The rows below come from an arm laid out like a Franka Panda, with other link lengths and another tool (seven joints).
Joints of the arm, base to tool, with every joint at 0 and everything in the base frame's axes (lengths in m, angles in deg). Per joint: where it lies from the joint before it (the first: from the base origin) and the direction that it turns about. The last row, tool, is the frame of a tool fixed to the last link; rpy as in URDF.
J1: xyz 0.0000 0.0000 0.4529 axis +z
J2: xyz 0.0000 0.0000 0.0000 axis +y
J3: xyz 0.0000 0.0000 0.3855 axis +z
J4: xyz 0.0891 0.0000 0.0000 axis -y
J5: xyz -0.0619 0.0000 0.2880 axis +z
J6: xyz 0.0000 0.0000 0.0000 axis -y
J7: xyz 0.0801 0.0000 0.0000 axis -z
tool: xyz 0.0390 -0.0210 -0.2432 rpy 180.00 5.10 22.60
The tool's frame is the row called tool.
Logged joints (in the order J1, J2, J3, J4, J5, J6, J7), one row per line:
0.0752 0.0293 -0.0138 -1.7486 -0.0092 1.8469 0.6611
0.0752 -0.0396 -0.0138 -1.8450 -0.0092 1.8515 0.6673
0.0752 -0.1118 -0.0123 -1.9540 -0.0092 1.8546 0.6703
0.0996 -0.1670 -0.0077 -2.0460 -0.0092 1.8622 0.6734
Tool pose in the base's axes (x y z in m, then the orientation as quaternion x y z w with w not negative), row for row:
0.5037 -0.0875 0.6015 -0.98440 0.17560 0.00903 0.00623
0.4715 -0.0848 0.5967 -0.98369 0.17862 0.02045 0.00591
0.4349 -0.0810 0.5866 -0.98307 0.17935 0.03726 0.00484
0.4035 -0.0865 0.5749 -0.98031 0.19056 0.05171 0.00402
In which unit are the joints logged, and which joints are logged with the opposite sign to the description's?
The joints are logged in radians. Opposite sign: J1.
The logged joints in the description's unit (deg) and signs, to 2 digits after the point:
-4.31 1.68 -0.79 -100.19 -0.53 105.82 37.88
-4.31 -2.27 -0.79 -105.71 -0.53 106.08 38.23
-4.31 -6.41 -0.70 -111.96 -0.53 106.26 38.41
-5.71 -9.57 -0.44 -117.23 -0.53 106.70 38.58

